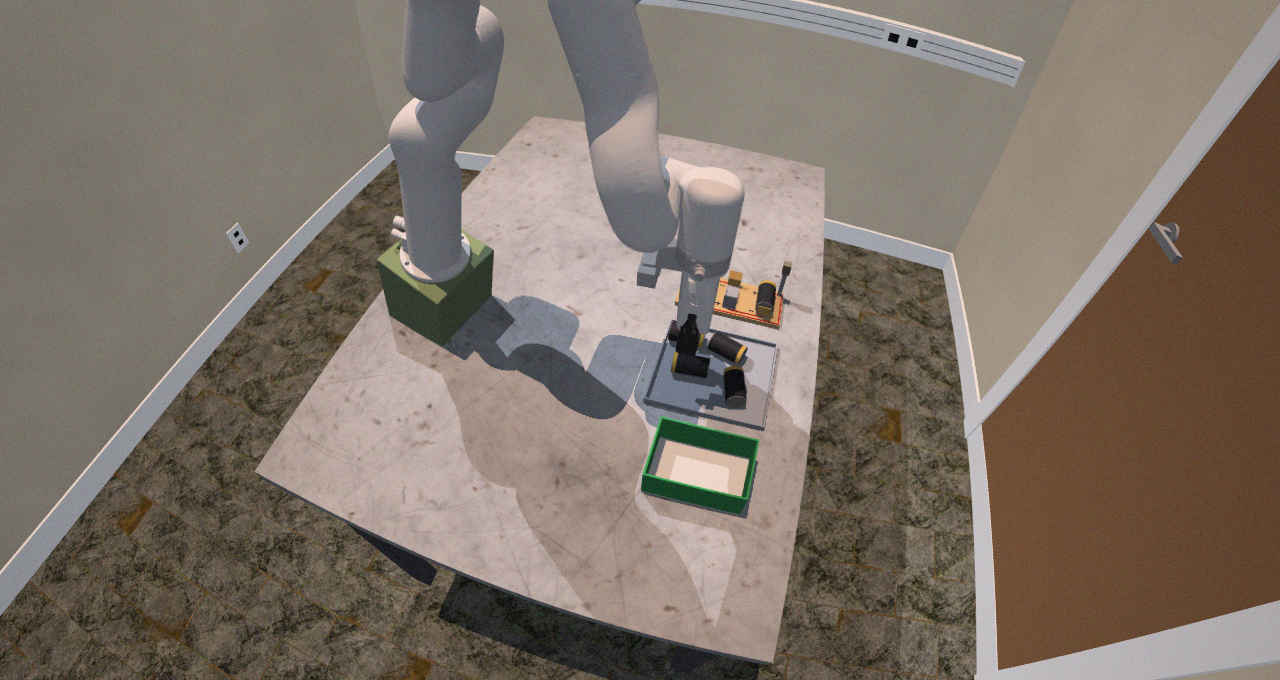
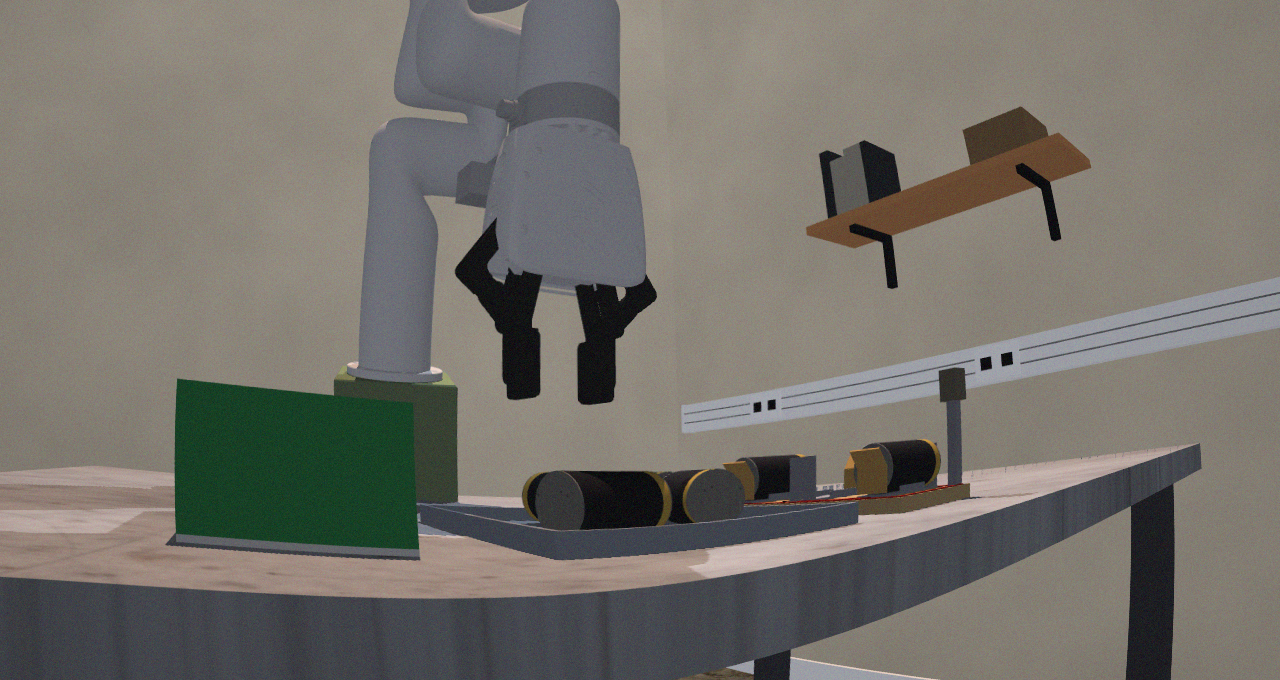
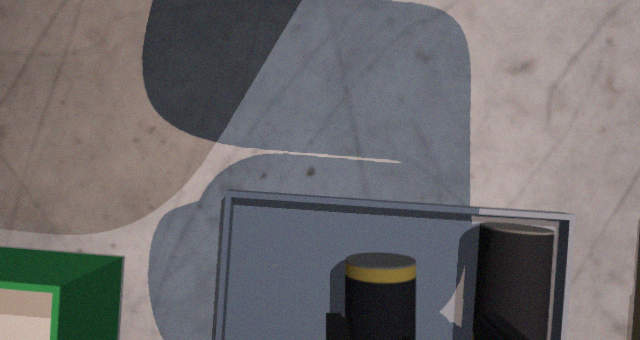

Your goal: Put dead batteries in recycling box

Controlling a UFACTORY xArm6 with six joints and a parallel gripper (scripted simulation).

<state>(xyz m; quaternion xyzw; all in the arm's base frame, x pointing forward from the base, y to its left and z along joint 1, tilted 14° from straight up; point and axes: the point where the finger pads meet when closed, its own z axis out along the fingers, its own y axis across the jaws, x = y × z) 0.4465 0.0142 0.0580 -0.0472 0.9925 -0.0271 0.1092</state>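
Now: hand 10 cm above the grey tray, 5 cm short of it and 1 cm to the right of it. From my hand the other things lie so: green recycling box (18 cm to the right, 8 cm below, 7 cm ahead).
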